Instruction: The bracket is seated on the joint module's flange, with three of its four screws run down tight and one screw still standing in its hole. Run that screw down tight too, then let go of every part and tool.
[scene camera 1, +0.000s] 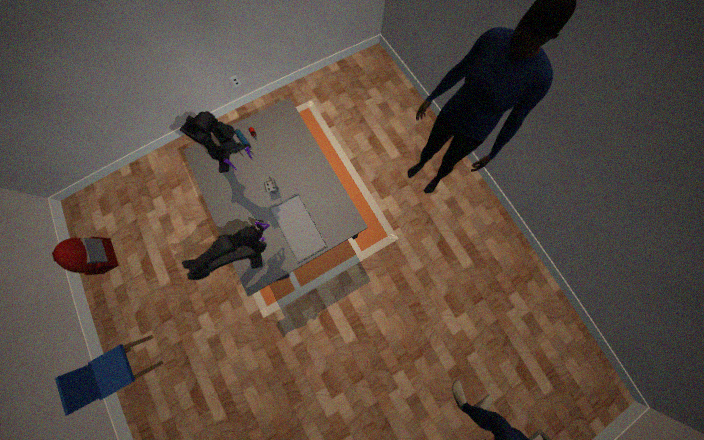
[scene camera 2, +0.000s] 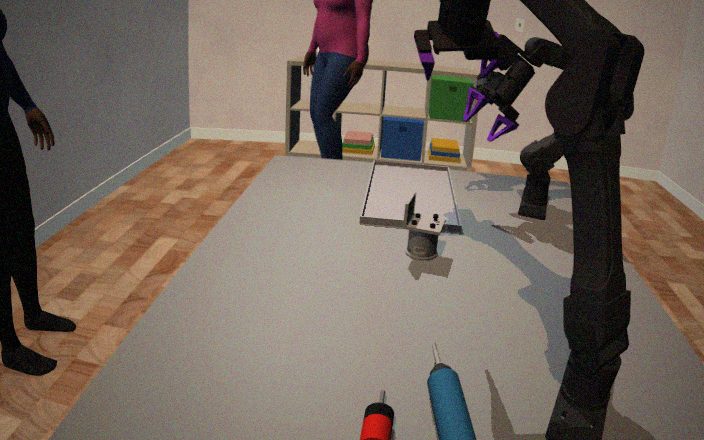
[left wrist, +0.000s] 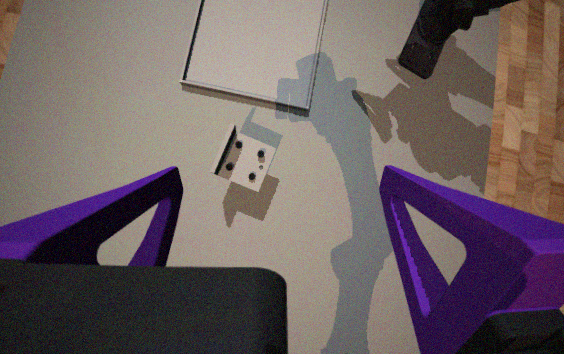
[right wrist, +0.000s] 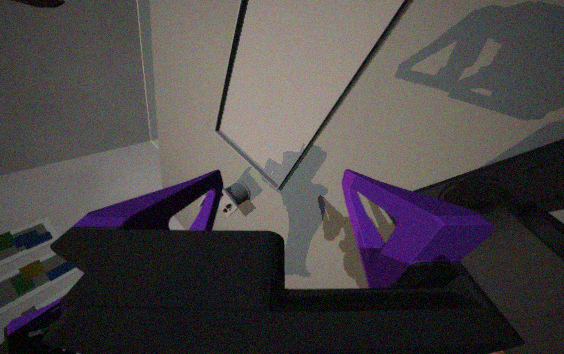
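Pixels of known places: left gripper, between the fingertips: (scene camera 1: 244, 164) (scene camera 2: 454, 76) (left wrist: 281, 177); right gripper, between the fingertips: (scene camera 1: 266, 231) (scene camera 2: 476, 131) (right wrist: 282, 176); left arm's base, origin of its link: (scene camera 2: 582, 398); right arm's base, origin of its link: (scene camera 1: 255, 252) (scene camera 2: 533, 204) (left wrist: 429, 31) (right wrist: 471, 197).
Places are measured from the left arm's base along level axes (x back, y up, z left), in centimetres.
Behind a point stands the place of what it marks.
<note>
The pale bracket (scene camera 2: 426, 223) @[x -35.9, y 6.7, z -26.9 cm] (left wrist: 245, 160) @[x -36.5, y 6.6, z -27.7 cm] sits on the dark, upright joint module (scene camera 2: 423, 245) @[x -35.3, y 3.0, z -25.0 cm] (right wrist: 237, 191) @[x -37.1, y 3.3, z -30.4 cm]. Four dark screw heads show on its plate; I cannot tell surely which stands higher. A blue screwdriver (scene camera 1: 242, 137) @[x -15.4, y 4.0, z 14.0 cm] (scene camera 2: 450, 404) @[x -15.4, y 4.0, z 13.6 cm] and a red screwdriver (scene camera 1: 252, 131) @[x -22.5, y 3.4, z 18.4 cm] (scene camera 2: 377, 424) @[x -21.5, y 3.4, z 20.1 cm] lie on the table, at the bottom of the scene camera 2 view. My left gripper (scene camera 1: 239, 158) @[x -32.9, y 35.0, z -25.4 cm] (scene camera 2: 455, 77) @[x -32.9, y 35.0, z -25.4 cm] (left wrist: 281, 177) @[x -32.9, y 35.0, z -25.4 cm] is open and empty, raised above the table and apart from the module. My right gripper (scene camera 1: 264, 232) @[x -37.4, y 18.4, z -60.1 cm] (scene camera 2: 478, 129) @[x -37.4, y 18.4, z -60.1 cm] (right wrist: 282, 176) @[x -37.4, y 18.4, z -60.1 cm] is open and empty, raised near the tray.
A shallow pale tray (scene camera 1: 303, 230) @[x -55.0, y 0.4, z -58.9 cm] (scene camera 2: 394, 189) @[x -55.7, y 0.4, z -55.5 cm] (left wrist: 255, 45) @[x -47.0, y 0.4, z -46.0 cm] lies just beyond the module in the scene camera 2 view. A shelf unit (scene camera 2: 383, 93) stands past the table. People stand around the room, one in dark blue (scene camera 1: 480, 98), one in pink (scene camera 2: 341, 25).
</note>
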